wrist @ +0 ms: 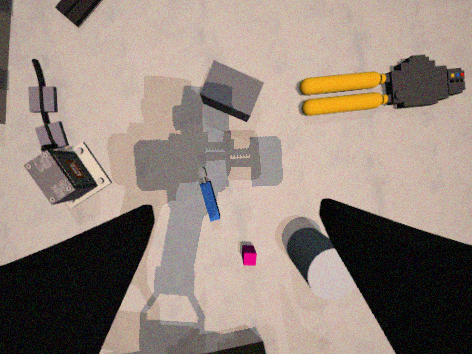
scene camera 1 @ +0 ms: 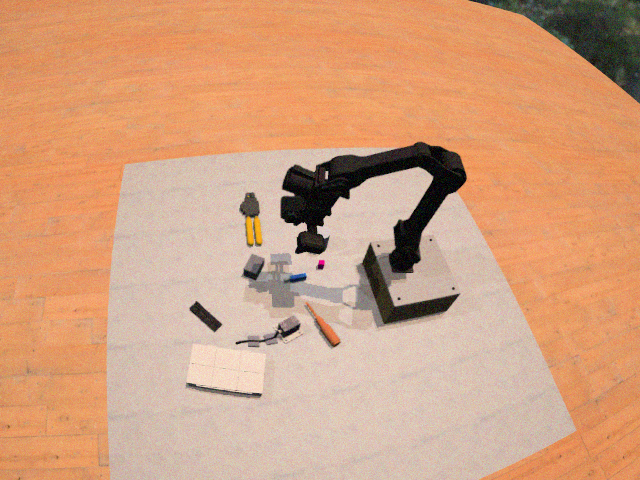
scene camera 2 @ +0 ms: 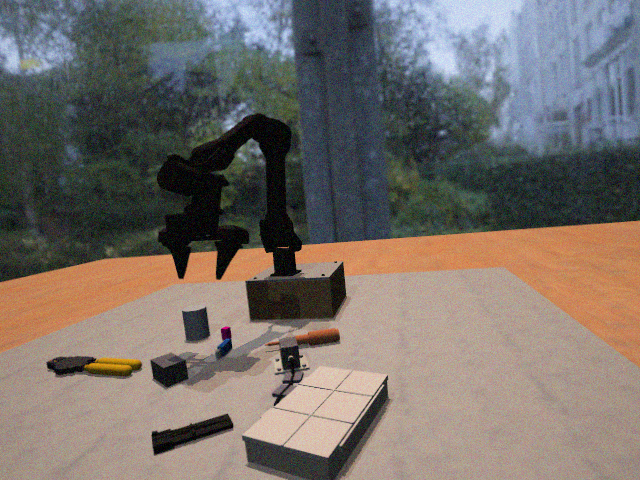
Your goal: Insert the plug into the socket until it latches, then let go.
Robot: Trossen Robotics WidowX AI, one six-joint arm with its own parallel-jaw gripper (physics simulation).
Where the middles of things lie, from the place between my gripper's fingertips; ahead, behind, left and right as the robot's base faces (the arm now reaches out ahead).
Right now the dark grey cube (scene camera 2: 169, 369) is 14 cm below my hand and 11 cm ahead of it. Also, from my hand: socket (scene camera 2: 289, 349): 19 cm to the left, 13 cm below, 1 cm ahead; black bar (scene camera 2: 162, 441): 24 cm ahead, 16 cm to the left, 15 cm below; white tiled block (scene camera 2: 320, 422): 32 cm to the left, 17 cm ahead, 14 cm below.
